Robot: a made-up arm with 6 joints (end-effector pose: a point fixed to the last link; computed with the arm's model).
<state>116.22 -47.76 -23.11 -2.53 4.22 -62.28</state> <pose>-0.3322 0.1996 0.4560 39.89 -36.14 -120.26</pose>
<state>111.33 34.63 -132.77 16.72 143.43 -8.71</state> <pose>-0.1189 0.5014 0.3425 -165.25 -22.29 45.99</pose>
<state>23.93 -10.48 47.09 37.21 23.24 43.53</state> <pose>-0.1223 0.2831 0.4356 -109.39 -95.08 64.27</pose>
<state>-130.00 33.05 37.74 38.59 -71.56 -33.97</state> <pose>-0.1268 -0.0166 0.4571 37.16 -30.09 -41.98</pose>
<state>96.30 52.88 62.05 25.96 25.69 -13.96</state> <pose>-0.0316 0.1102 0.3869 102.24 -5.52 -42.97</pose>
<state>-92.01 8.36 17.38 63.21 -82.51 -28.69</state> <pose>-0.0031 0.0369 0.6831 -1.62 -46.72 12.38</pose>
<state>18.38 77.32 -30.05 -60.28 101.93 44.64</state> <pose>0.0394 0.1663 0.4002 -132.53 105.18 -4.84</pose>
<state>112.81 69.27 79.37 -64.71 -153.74 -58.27</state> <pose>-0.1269 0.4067 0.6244 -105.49 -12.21 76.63</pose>
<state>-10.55 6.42 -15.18 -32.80 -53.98 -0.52</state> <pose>-0.0286 0.0942 0.5790 -11.13 11.75 -41.98</pose>
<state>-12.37 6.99 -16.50 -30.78 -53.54 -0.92</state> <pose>-0.0256 0.0933 0.5785 -8.95 10.65 -41.23</pose>
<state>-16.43 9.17 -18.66 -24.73 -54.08 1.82</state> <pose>-0.0252 0.0895 0.5802 -3.91 6.51 -43.11</pose>
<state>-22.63 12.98 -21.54 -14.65 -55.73 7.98</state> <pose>-0.0292 0.0816 0.5841 4.03 -0.85 -48.15</pose>
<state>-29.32 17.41 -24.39 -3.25 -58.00 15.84</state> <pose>-0.0376 0.0719 0.5877 13.00 -9.32 -54.98</pose>
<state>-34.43 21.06 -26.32 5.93 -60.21 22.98</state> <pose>-0.0468 0.0643 0.5889 20.34 -15.92 -61.20</pose>
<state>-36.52 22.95 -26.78 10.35 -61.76 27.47</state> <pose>-0.0524 0.0616 0.5877 23.94 -18.61 -64.99</pose>
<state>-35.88 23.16 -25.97 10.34 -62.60 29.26</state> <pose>-0.0540 0.0630 0.5855 23.91 -17.85 -66.43</pose>
